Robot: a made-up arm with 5 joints.
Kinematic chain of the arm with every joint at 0, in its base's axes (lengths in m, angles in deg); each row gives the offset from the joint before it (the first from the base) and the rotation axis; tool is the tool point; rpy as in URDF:
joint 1: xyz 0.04 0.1 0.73 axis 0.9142 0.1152 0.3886
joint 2: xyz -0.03 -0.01 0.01 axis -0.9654 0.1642 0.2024
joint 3: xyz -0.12 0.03 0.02 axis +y
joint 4: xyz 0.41 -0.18 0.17 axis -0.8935 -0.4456 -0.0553
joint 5: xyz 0 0.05 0.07 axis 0.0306 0.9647 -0.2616
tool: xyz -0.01 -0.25 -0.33 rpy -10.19 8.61 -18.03
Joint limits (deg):
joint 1: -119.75..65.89
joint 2: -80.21..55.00
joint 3: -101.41..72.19
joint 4: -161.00..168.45
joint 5: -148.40..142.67
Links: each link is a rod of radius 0.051 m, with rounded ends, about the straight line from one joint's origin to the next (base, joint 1, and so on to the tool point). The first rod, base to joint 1, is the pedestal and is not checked.
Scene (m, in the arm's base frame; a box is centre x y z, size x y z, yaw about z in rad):
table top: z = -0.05
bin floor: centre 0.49 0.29 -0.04 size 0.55 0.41 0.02 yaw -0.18
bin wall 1: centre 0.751 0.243 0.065 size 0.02 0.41 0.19 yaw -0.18
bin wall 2: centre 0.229 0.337 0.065 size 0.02 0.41 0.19 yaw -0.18
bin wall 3: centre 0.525 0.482 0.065 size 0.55 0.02 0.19 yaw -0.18
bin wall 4: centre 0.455 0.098 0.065 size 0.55 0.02 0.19 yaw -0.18
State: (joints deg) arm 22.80 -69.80 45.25 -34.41 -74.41
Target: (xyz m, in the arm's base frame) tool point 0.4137 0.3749 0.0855
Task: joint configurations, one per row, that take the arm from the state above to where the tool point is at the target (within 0.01 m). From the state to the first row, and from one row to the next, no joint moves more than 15 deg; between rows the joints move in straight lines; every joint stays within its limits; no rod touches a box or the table.
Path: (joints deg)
1: 14.09 -60.88 46.57 -43.76 -73.99
2: 5.38 -51.95 47.90 -53.12 -73.57
3: 5.45 -50.27 56.00 -47.23 -84.60
4: 5.51 -48.59 64.09 -41.35 -95.64
5: 5.58 -46.90 72.19 -35.46 -106.67

